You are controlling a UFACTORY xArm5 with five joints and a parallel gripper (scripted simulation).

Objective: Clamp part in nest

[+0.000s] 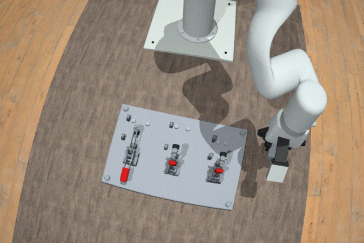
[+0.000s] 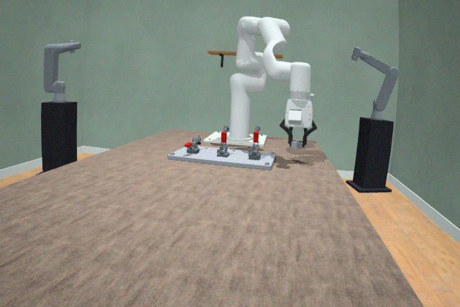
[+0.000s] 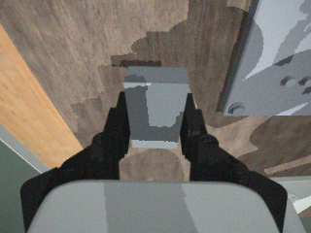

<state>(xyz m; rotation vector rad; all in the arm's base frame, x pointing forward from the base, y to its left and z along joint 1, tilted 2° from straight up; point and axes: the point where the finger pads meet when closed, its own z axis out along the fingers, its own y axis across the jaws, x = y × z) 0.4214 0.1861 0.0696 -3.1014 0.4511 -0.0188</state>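
The grey fixture plate lies 260 mm to the right of my hand and 70 mm below it.
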